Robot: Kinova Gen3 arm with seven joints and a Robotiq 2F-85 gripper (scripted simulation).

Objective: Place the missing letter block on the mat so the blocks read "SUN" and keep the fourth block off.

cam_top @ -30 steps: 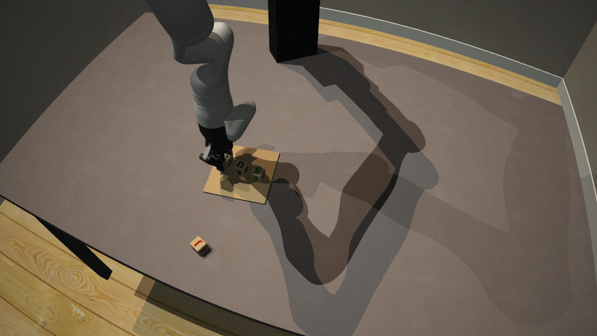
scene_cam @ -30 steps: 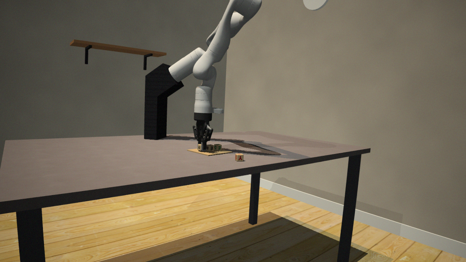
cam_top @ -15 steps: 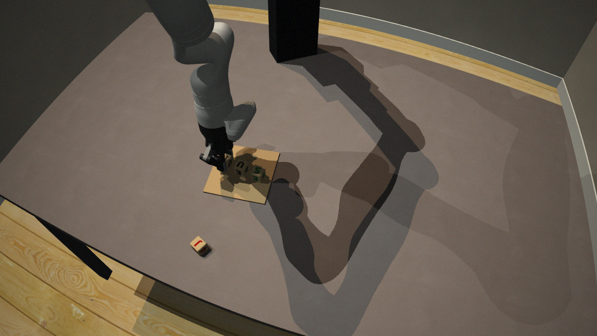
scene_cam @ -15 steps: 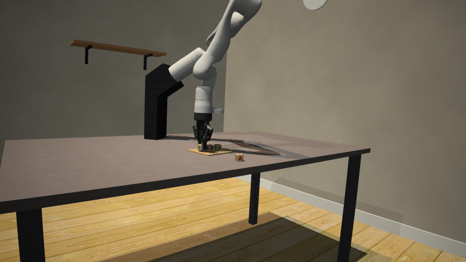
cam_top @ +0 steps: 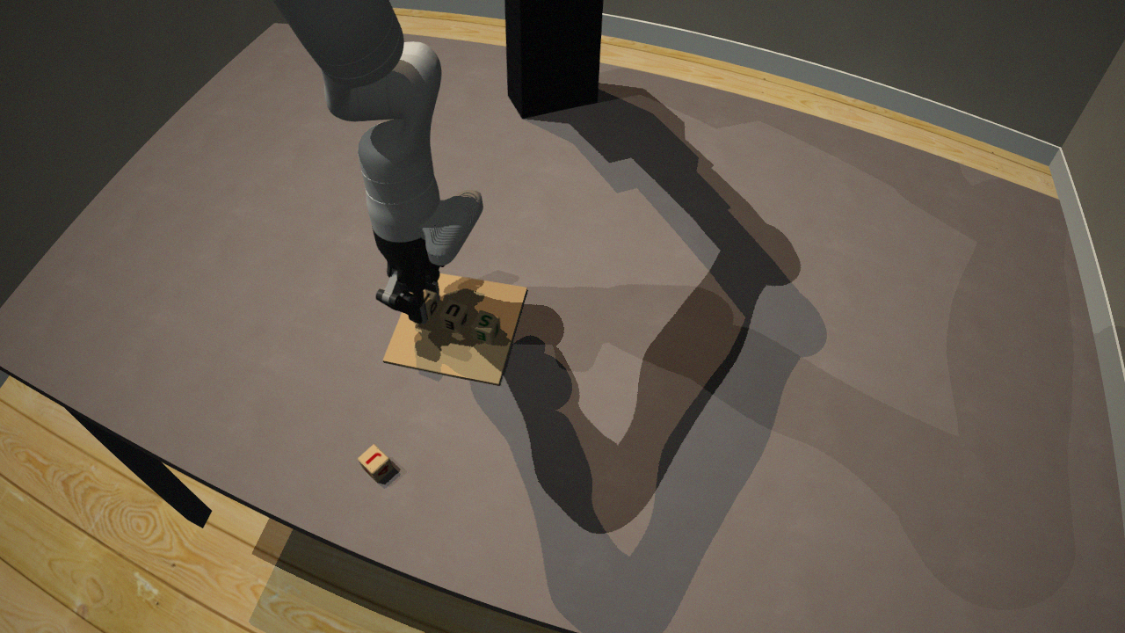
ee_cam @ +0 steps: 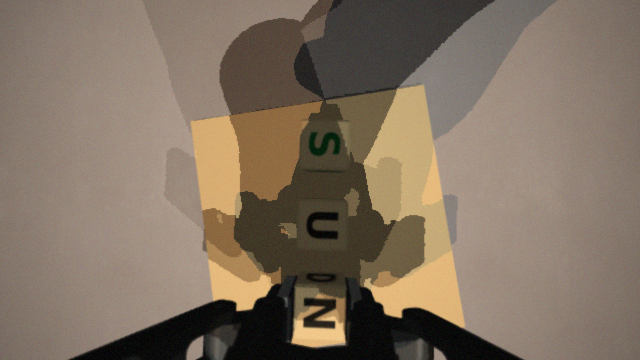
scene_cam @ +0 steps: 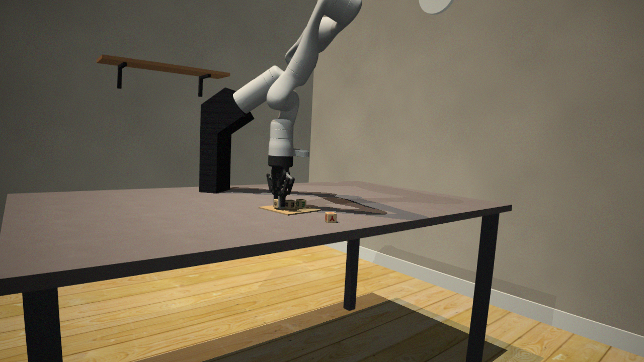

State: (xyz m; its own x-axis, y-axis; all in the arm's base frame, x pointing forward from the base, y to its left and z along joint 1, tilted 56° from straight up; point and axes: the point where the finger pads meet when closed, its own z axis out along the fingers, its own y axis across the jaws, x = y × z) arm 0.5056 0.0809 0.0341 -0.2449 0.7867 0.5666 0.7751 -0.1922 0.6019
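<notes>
Now: the N block 1 cm below my hand. The rest, counted from my hand: U block (4 cm to the left, 1 cm below, 1 cm behind); then S block (8 cm to the left, 2 cm behind, 1 cm below); then mat (4 cm to the left, 3 cm below, 1 cm behind).
</notes>
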